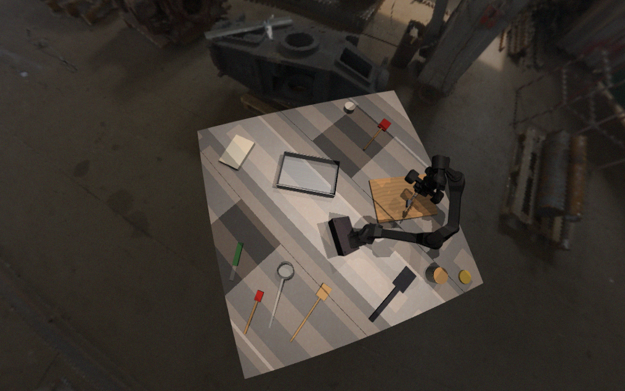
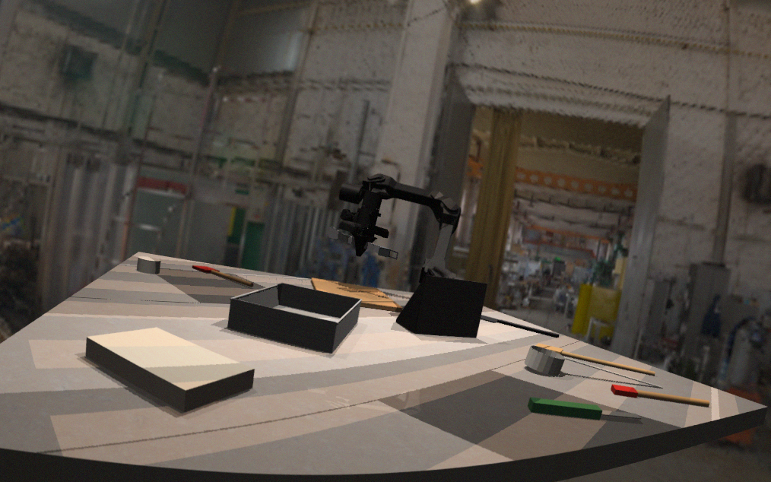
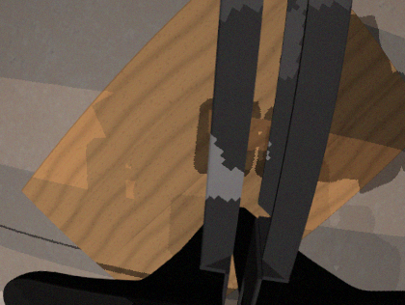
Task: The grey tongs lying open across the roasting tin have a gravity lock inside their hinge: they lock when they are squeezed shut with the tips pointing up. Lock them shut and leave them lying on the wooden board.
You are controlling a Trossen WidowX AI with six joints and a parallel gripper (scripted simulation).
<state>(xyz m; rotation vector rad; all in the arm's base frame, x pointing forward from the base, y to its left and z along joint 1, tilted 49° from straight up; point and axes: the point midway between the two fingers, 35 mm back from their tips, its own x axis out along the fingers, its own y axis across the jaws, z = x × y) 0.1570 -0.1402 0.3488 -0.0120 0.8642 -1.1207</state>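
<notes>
Now: gripper tip 120 mm above the wooden board. From my gripper tip the other things lie so: black spatula (460 mm behind, 190 mm to the left, 120 mm below); then roasting tin (490 mm to the left, 210 mm ahead, 100 mm below); then red spatula (420 mm ahead, 120 mm below, 20 mm to the left).
</notes>
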